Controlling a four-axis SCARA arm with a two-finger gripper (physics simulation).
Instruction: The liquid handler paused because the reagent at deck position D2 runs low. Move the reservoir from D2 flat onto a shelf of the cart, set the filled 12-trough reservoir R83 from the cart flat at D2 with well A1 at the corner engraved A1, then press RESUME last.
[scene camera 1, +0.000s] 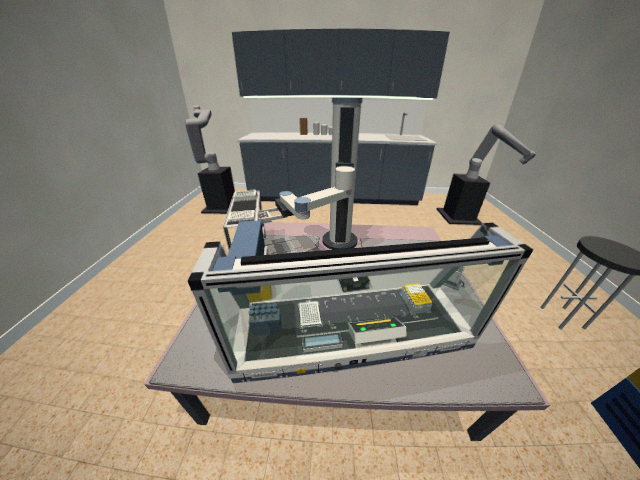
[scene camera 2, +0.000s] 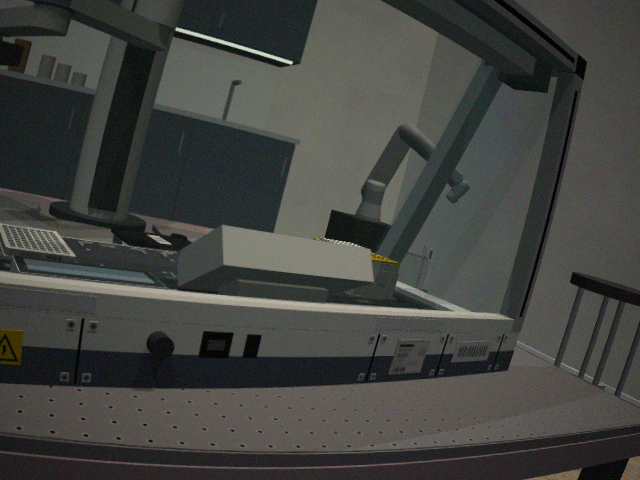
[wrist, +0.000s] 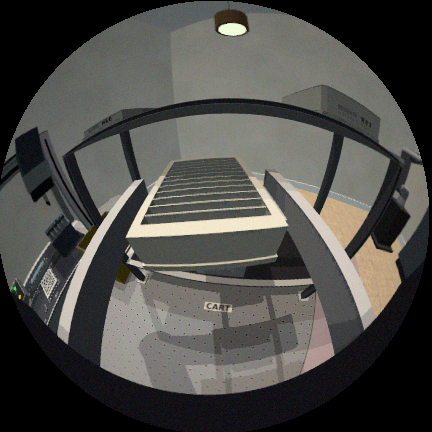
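Pixels of known places: gripper, between the fingertips: (scene camera 1: 259, 216) (wrist: 204, 182); arm's base, origin of its link: (scene camera 1: 339, 240).
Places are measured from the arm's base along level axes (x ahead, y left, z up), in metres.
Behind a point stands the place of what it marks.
Note:
My gripper (wrist: 204, 182) @(x 0.233, y -0.477, z 0.299 m) is shut on a pale reservoir (wrist: 205, 225) @(x 0.208, y -0.429, z 0.302 m) (scene camera 1: 264, 213) @(x 0.199, y -0.457, z 0.301 m) and holds it level by its long sides. Its cross troughs look empty; no label shows on it. It is in front of the cart (wrist: 235, 106) @(x 0.215, y -0.505, z 0.359 m) (scene camera 1: 258, 201) @(x 0.167, y -0.494, z 0.362 m), lower in view than the top shelf and above the dark lower shelf (wrist: 296, 257) @(x 0.085, y -0.577, z 0.113 m). A grey labware box (wrist: 350, 112) @(x 0.111, y -0.523, z 0.379 m) on the top shelf at right has a blurred label that may read R83. Another box (wrist: 112, 121) @(x 0.328, y -0.467, z 0.368 m) sits at left. The deck (scene camera 1: 356, 305) is in the enclosure; I cannot read D2. A panel (scene camera 1: 379, 334) shows green buttons; RESUME is not readable.
Thin dark cart posts (wrist: 82, 187) @(x 0.429, y -0.434, z 0.299 m) (wrist: 374, 200) @(x 0.026, y -0.542, z 0.298 m) stand left and right of the held reservoir. The enclosure (scene camera 1: 372, 264) @(x 0.922, y 0.048, z 0.521 m) has a blue block (scene camera 1: 247, 240) @(x 0.809, y -0.324, z 0.509 m) at its left back. A white plate (scene camera 1: 309, 313) and yellow tip rack (scene camera 1: 417, 295) are on the deck. A CART label lies below.

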